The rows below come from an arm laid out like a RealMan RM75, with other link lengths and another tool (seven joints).
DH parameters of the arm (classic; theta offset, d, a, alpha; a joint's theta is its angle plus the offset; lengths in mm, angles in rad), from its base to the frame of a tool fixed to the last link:
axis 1: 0 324.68 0 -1.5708
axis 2: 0 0 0 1.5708
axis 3: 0 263.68 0 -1.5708
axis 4: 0 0 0 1.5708
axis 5: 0 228.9 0 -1.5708
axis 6: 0 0 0 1.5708
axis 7: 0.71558 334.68 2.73 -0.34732
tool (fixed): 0 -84.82 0 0
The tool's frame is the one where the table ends.
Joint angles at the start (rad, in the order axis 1, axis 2, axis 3, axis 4, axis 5, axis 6, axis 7):
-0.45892, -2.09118, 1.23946, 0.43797, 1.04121, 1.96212, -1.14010
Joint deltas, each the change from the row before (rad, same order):
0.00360, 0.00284, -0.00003, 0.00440, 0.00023, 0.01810, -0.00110
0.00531, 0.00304, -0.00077, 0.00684, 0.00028, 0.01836, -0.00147
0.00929, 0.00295, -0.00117, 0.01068, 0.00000, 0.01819, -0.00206
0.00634, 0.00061, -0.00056, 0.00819, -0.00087, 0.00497, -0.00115
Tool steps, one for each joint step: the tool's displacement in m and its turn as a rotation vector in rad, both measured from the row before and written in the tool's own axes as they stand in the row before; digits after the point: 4 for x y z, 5 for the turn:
0.0047, 0.0018, -0.0007, -0.00809, 0.01190, 0.00711
0.0051, 0.0019, -0.0010, -0.00776, 0.01123, 0.00845
0.0055, 0.0022, -0.0017, -0.00622, 0.00970, 0.00948
0.0022, 0.0007, -0.0009, -0.00069, 0.00164, 0.00524

